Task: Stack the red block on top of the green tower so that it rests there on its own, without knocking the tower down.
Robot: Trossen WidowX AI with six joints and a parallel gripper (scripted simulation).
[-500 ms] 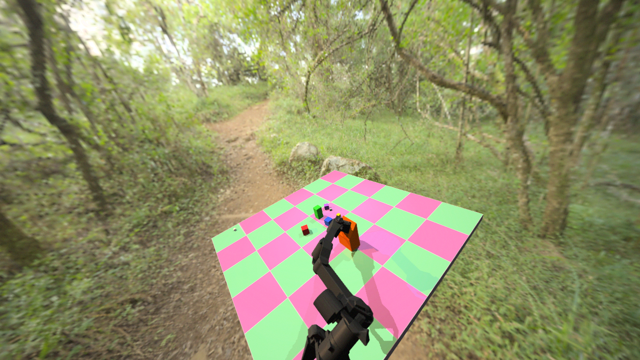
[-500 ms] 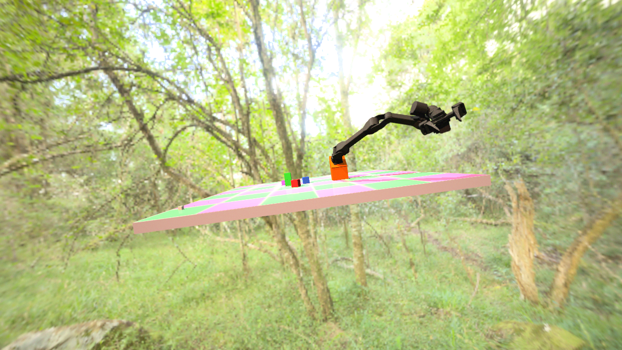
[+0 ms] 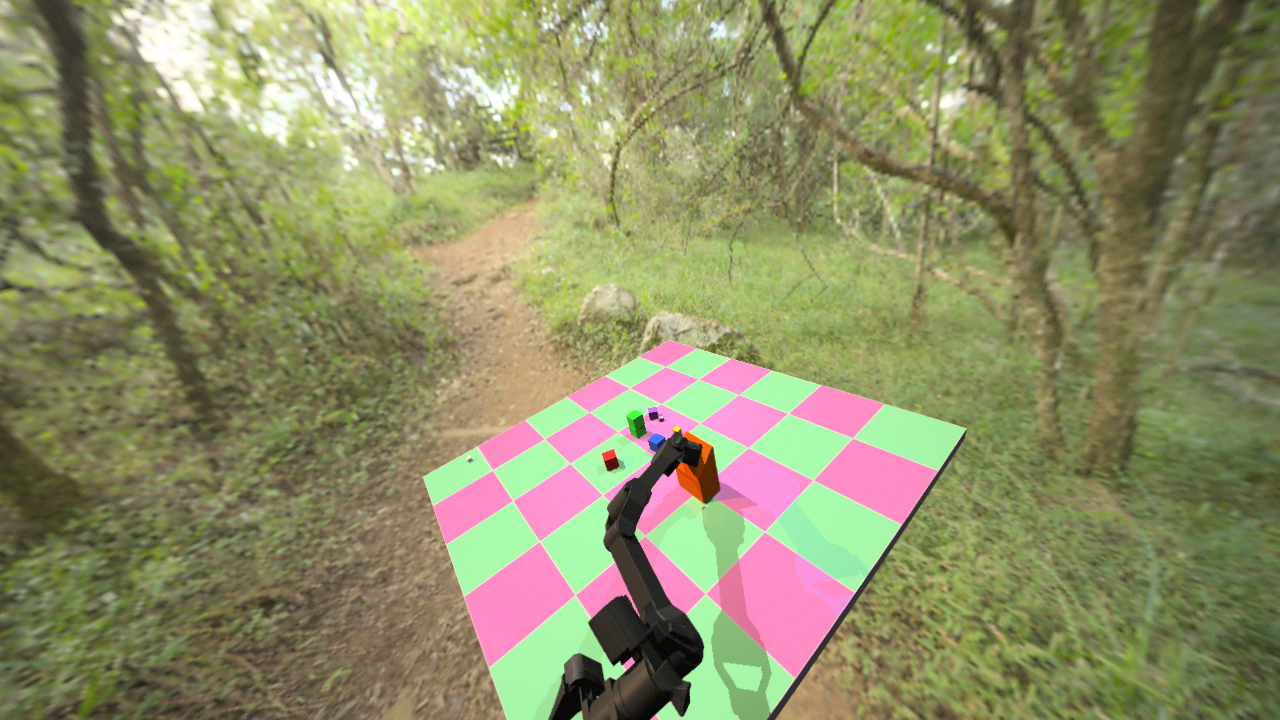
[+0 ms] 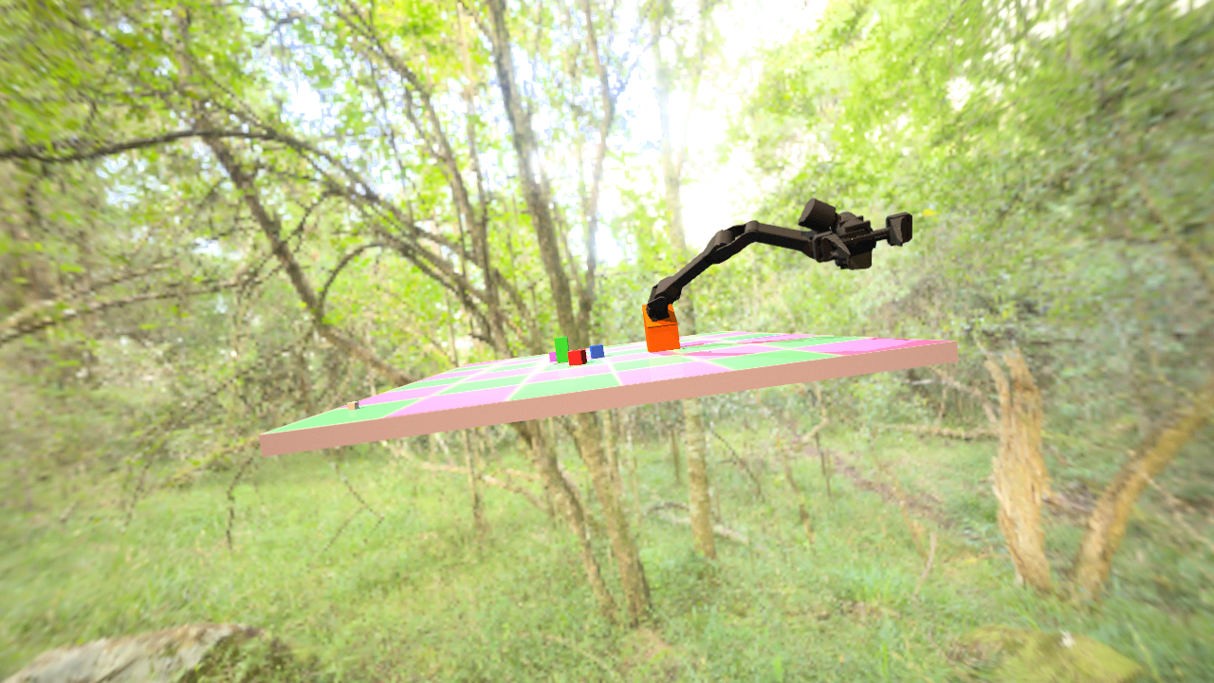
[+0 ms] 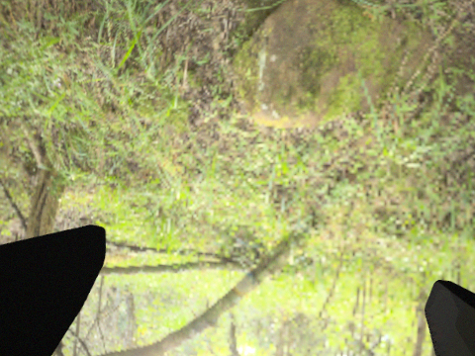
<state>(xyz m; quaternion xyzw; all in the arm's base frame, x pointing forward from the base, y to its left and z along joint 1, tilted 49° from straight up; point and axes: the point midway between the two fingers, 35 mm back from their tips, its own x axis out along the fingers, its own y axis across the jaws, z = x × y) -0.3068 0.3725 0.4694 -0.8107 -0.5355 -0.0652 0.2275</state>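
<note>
My gripper tip is now 59 cm short of the red block, 54 cm to the left of it and 17 cm above it. From my gripper tip the other things lie so: small purple block (81 cm to the right, 65 cm ahead, 18 cm below); blue block (69 cm to the right, 50 cm ahead, 17 cm below).
</note>
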